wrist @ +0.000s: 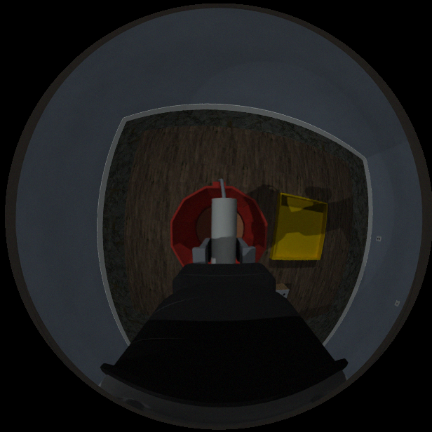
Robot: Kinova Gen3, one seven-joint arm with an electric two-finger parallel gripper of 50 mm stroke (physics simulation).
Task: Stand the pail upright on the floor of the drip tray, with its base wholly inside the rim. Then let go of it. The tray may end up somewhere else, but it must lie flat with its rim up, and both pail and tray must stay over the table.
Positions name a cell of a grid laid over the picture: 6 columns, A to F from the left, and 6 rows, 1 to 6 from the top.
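Note:
Yellow drip tray (E4) and handle grip (D3) visible. The gripper (D4) visible too.

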